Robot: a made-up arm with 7 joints. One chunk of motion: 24 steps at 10 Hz.
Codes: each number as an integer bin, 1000 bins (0 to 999) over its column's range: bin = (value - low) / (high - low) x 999, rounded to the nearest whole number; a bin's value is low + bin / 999 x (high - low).
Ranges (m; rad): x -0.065..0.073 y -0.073..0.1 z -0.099..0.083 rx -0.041..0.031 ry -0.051..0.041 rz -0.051..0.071
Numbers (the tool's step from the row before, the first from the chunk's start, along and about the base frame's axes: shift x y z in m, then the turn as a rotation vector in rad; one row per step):
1: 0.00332 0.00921 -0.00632 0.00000 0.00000 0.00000
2: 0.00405 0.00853 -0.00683 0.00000 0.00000 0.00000
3: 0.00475 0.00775 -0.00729 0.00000 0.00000 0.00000
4: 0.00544 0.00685 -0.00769 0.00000 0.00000 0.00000
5: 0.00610 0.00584 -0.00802 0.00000 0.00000 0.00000
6: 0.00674 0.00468 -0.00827 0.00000 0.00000 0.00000
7: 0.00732 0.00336 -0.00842 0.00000 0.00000 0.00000
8: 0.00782 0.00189 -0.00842 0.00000 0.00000 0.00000
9: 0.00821 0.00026 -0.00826 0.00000 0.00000 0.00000
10: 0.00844 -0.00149 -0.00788 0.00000 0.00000 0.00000
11: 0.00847 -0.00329 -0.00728 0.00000 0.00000 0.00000
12: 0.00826 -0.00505 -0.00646 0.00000 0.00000 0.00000
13: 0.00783 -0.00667 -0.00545 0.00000 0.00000 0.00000
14: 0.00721 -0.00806 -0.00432 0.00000 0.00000 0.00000
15: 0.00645 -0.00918 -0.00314 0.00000 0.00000 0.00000
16: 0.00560 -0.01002 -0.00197 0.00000 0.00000 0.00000
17: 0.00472 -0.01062 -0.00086 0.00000 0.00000 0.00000
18: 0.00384 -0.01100 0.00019 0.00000 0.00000 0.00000
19: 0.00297 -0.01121 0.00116 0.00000 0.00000 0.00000
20: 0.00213 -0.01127 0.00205 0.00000 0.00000 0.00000
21: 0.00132 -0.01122 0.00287 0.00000 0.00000 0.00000
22: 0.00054 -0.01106 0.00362 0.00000 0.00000 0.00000
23: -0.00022 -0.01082 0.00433 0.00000 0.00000 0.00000
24: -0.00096 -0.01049 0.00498 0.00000 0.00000 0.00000
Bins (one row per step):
1: 495 475 509 569 554 418
2: 500 471 506 569 554 418
3: 505 466 503 569 554 418
4: 510 461 501 569 554 418
5: 515 455 499 569 554 418
6: 519 449 498 569 554 418
7: 524 441 497 569 554 418
8: 527 432 497 569 554 418
9: 530 423 498 569 554 418
10: 532 413 500 569 554 418
11: 532 403 503 569 554 418
12: 530 392 508 569 554 418
13: 527 383 513 569 554 418
14: 523 375 520 569 554 418
15: 517 369 526 569 554 418
16: 511 364 533 569 554 418
17: 505 360 539 569 554 418
18: 498 358 544 569 554 418
19: 492 357 550 569 554 418
20: 486 356 555 569 554 418
21: 480 357 559 569 554 418
22: 474 358 563 569 554 418
23: 469 359 567 569 554 418
24: 464 361 571 569 554 418

